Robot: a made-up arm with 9 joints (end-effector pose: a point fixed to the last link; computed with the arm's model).
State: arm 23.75 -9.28 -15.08 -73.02 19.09 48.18 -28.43 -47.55 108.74
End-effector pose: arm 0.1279 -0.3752 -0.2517 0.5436 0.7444 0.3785 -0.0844
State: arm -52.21 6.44 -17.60 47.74 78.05 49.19 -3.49 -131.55 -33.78
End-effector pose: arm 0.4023 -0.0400 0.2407 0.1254 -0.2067 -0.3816 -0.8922
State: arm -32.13 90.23 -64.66 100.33 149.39 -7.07 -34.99 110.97 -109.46
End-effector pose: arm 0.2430 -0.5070 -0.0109 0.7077 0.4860 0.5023 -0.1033
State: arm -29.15 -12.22 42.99 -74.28 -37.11 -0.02 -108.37 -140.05 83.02
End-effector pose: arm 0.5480 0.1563 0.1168 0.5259 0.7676 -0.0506 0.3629
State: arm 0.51 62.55 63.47 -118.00 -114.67 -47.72 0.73 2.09 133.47
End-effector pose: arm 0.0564 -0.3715 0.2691 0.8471 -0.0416 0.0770 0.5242
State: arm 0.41 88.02 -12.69 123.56 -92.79 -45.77 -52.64 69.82 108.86
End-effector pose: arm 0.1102 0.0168 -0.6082 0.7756 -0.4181 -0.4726 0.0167
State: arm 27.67 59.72 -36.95 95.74 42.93 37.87 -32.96 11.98 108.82
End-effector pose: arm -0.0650 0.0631 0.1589 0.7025 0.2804 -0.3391 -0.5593
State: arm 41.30 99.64 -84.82 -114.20 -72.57 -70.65 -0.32 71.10 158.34
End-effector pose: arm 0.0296 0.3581 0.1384 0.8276 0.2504 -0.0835 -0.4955
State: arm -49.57 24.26 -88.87 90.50 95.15 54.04 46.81 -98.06 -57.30
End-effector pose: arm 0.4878 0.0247 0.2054 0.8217 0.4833 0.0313 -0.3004
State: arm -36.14 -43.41 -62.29 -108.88 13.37 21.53 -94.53 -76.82 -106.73
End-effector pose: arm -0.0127 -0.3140 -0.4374 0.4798 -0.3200 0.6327 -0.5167
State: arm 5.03 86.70 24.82 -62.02 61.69 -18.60 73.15 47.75 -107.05
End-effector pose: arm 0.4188 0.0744 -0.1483 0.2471 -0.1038 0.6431 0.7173
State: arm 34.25 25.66 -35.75 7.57 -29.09 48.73 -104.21 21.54 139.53
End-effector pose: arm -0.3417 -0.1812 0.1428 0.8651 0.0153 -0.4774 0.1534
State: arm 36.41 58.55 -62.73 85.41 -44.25 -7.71 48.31 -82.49 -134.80
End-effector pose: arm -0.1463 -0.4157 -0.2425 0.5152 -0.1189 0.7715 0.3539
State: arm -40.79 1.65 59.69 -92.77 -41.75 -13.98 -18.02 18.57 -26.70
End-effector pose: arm 0.4507 -0.0611 0.1990 0.2646 0.8271 -0.1492 -0.4728
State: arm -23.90 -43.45 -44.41 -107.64 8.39 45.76 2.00 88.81 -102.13
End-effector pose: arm -0.1178 -0.2426 -0.1194 0.8702 0.1712 -0.4088 -0.2151
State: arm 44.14 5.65 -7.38 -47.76 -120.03 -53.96 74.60 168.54 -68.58
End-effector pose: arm 0.2473 0.3398 0.1072 0.8802 -0.3033 -0.0249 -0.3643
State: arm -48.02 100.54 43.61 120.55 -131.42 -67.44 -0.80 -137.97 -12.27
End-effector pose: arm 0.4115 0.1119 -0.4999 0.1291 -0.6338 0.7402 -0.1834
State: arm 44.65 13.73 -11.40 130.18 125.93 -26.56 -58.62 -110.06 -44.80
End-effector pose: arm 0.1109 -0.3734 0.4667 0.8551 0.5159 -0.0214 -0.0473
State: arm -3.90 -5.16 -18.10 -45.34 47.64 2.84 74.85 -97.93 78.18
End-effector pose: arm 0.0986 -0.2583 -0.3529 0.2432 0.5093 -0.8184 0.1084
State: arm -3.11 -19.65 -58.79 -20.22 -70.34 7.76 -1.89 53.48 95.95
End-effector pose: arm -0.1595 0.1244 0.1174 0.0567 -0.7531 0.6540 0.0430
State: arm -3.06 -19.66 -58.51 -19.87 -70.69 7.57 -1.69 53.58 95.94
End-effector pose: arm -0.1597 0.1236 0.1202 0.0552 -0.7536 0.6535 0.0441
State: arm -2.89 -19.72 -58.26 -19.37 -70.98 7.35 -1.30 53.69 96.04
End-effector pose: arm -0.1603 0.1213 0.1246 0.0510 -0.7557 0.6512 0.0468
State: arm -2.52 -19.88 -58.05 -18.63 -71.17 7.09 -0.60 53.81 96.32
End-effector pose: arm -0.1614 0.1168 0.1313 0.0426 -0.7606 0.6458 0.0519
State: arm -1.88 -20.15 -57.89 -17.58 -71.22 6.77 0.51 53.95 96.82
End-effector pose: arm -0.1631 0.1093 0.1411 0.0287 -0.7688 0.6361 0.0599
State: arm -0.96 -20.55 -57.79 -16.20 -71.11 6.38 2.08 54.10 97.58
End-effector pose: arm -0.1648 0.0986 0.1542 0.0086 -0.7803 0.6213 0.0710
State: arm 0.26 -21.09 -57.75 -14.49 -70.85 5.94 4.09 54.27 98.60
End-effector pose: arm -0.1659 0.0850 0.1708 0.0176 0.7944 -0.6012 -0.0851
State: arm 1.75 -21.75 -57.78 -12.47 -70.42 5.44 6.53 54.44 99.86
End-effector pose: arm -0.1656 0.0687 0.1906 0.0495 0.8101 -0.5752 -0.1018
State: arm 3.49 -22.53 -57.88 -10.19 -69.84 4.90 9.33 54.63 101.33
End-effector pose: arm -0.1630 0.0506 0.2131 0.0862 0.8262 -0.5436 -0.1203
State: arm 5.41 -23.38 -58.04 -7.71 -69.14 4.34 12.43 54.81 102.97
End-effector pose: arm -0.1573 0.0315 0.2375 0.1262 0.8411 -0.5069 -0.1399
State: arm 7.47 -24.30 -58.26 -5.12 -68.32 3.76 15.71 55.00 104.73
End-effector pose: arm -0.1484 0.0125 0.2627 0.1681 0.8538 -0.4661 -0.1593
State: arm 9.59 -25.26 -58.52 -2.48 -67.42 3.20 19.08 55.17 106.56
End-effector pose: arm -0.1365 -0.0055 0.2877 0.2102 0.8635 -0.4225 -0.1780
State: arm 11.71 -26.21 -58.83 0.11 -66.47 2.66 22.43 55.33 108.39
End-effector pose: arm -0.1219 -0.0217 0.3115 0.2511 0.8696 -0.3777 -0.1952
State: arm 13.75 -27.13 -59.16 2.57 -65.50 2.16 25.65 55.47 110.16
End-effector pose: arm -0.1057 -0.0355 0.3332 0.2892 0.8723 -0.3336 -0.2100
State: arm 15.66 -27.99 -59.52 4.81 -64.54 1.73 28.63 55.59 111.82
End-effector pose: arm -0.0890 -0.0468 0.3522 0.3234 0.8721 -0.2921 -0.2225
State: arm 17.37 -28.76 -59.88 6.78 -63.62 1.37 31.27 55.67 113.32
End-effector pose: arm -0.0730 -0.0556 0.3680 0.3528 0.8698 -0.2547 -0.2327
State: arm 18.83 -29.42 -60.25 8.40 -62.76 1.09 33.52 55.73 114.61
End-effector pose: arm -0.0587 -0.0620 0.3805 0.3771 0.8662 -0.2229 -0.2403
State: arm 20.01 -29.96 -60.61 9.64 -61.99 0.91 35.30 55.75 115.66
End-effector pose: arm -0.0470 -0.0664 0.3898 0.3961 0.8623 -0.1976 -0.2460
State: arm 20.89 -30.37 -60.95 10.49 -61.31 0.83 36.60 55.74 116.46
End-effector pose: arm -0.0384 -0.0693 0.3960 0.4097 0.8588 -0.1792 -0.2498
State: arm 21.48 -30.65 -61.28 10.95 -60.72 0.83 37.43 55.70 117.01
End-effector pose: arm -0.0330 -0.0709 0.3994 0.4187 0.8562 -0.1675 -0.2521
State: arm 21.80 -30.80 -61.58 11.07 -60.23 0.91 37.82 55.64 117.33
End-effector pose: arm -0.0307 -0.0716 0.4006 0.4231 0.8548 -0.1619 -0.2533
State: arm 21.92 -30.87 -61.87 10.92 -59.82 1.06 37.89 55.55 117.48
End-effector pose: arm -0.0307 -0.0716 0.4000 0.4245 0.8541 -0.1609 -0.2538
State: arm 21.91 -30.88 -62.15 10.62 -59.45 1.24 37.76 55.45 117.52
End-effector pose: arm -0.0321 -0.0713 0.3984 0.4239 0.8541 -0.1627 -0.2537
